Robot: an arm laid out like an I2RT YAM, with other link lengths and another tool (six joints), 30 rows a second.
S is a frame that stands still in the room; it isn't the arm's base.
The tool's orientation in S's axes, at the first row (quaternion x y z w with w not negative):
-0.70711 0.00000 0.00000 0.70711
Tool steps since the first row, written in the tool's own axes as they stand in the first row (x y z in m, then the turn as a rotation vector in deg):
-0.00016 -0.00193 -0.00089 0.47 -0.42 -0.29
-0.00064 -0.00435 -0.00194 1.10 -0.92 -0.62
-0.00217 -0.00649 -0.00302 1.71 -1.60 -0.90
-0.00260 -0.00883 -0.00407 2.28 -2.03 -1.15
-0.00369 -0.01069 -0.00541 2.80 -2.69 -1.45
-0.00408 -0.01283 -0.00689 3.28 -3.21 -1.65
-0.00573 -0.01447 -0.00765 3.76 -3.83 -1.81
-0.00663 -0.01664 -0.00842 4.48 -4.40 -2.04
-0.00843 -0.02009 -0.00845 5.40 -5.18 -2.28
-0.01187 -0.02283 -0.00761 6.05 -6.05 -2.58
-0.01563 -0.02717 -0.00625 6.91 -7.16 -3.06
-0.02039 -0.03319 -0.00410 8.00 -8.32 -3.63
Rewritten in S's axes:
-0.00016 -0.00089 0.00193 0.47 -0.29 0.42
-0.00064 -0.00194 0.00435 1.10 -0.62 0.92
-0.00217 -0.00302 0.00649 1.71 -0.90 1.60
-0.00260 -0.00407 0.00883 2.28 -1.15 2.03
-0.00369 -0.00541 0.01069 2.80 -1.45 2.69
-0.00408 -0.00689 0.01283 3.28 -1.65 3.21
-0.00573 -0.00765 0.01447 3.76 -1.81 3.83
-0.00663 -0.00842 0.01664 4.48 -2.04 4.40
-0.00843 -0.00845 0.02009 5.40 -2.28 5.18
-0.01187 -0.00761 0.02283 6.05 -2.58 6.05
-0.01563 -0.00625 0.02717 6.91 -3.06 7.16
-0.02039 -0.00410 0.03319 8.00 -3.63 8.32

